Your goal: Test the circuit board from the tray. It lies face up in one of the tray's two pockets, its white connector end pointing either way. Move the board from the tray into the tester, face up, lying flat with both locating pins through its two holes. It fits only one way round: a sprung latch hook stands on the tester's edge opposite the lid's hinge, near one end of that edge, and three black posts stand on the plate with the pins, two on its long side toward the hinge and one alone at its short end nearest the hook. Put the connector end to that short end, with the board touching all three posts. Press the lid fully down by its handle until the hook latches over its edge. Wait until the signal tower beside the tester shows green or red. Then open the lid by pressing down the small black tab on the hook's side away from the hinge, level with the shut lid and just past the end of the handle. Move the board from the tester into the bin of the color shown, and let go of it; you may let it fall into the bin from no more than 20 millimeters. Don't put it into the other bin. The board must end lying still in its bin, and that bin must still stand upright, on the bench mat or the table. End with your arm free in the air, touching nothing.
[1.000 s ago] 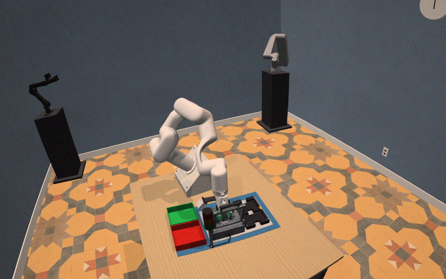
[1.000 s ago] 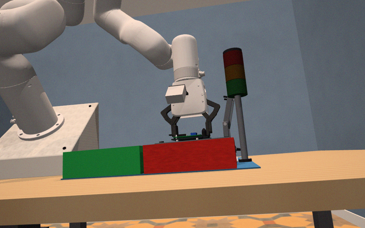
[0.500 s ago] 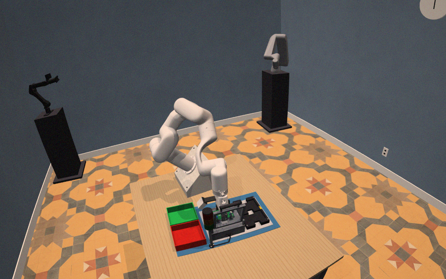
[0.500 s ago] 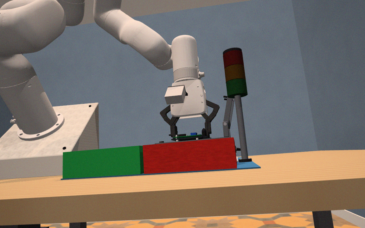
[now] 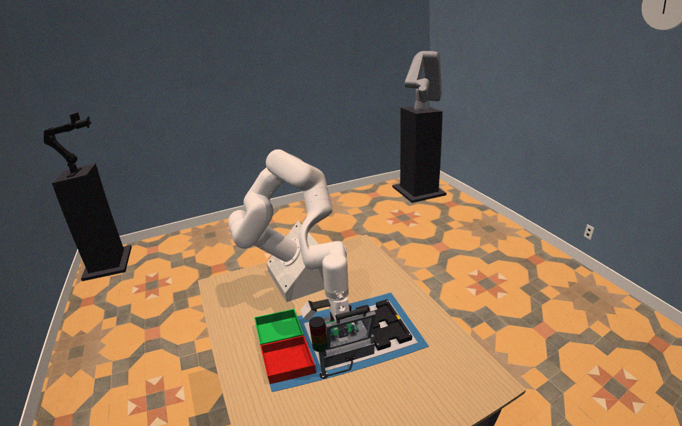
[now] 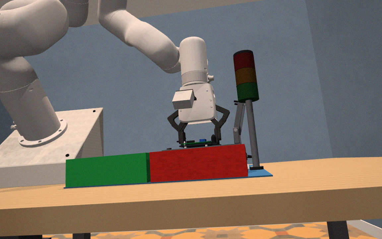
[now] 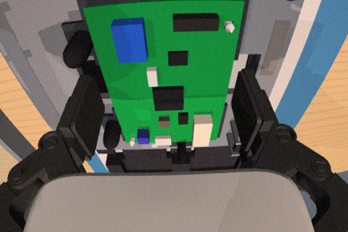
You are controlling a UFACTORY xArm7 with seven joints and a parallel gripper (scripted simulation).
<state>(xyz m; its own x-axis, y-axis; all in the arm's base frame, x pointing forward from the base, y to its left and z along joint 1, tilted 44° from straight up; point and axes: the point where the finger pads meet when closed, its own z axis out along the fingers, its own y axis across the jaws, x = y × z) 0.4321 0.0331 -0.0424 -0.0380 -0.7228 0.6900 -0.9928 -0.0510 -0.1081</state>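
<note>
Right now my hand is right at the green circuit board. Also, from my hand: tester plate 1 cm to the left, 1 cm below; tester lid 12 cm ahead, 10 cm above; black latch tab 6 cm to the left, 6 cm behind, 1 cm above.
</note>
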